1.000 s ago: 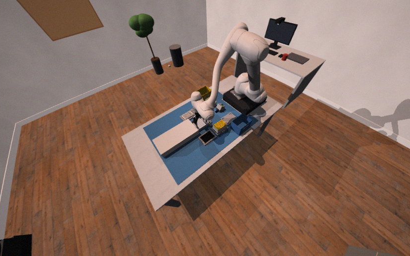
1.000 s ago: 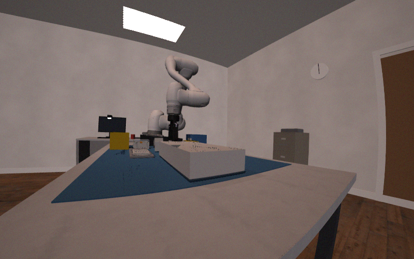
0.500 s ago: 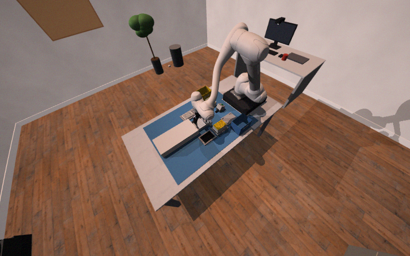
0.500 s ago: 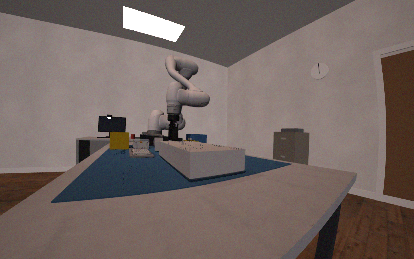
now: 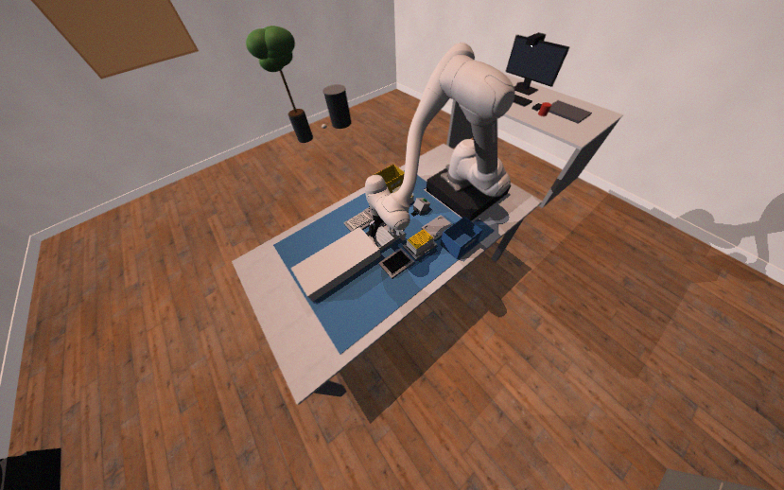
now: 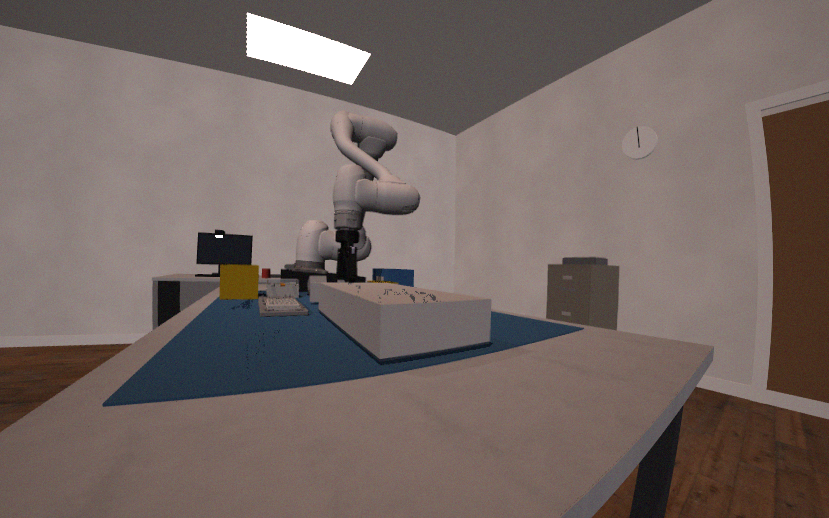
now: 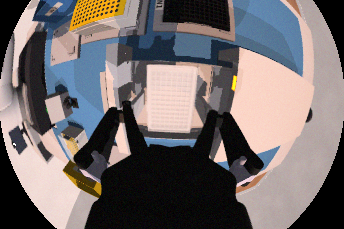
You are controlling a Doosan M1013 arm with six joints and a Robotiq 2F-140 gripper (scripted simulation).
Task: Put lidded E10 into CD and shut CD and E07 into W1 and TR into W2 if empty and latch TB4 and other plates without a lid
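The cooler drawer is 40 mm ahead of my hand and 20 mm below it. The rest, counted from my hand: white cooler CD: 170 mm ahead, 20 mm to the left, 10 mm below; white gridded plate: 60 mm ahead, 190 mm to the right, 20 mm below; black plate: 20 mm ahead, 190 mm to the left, 20 mm below.
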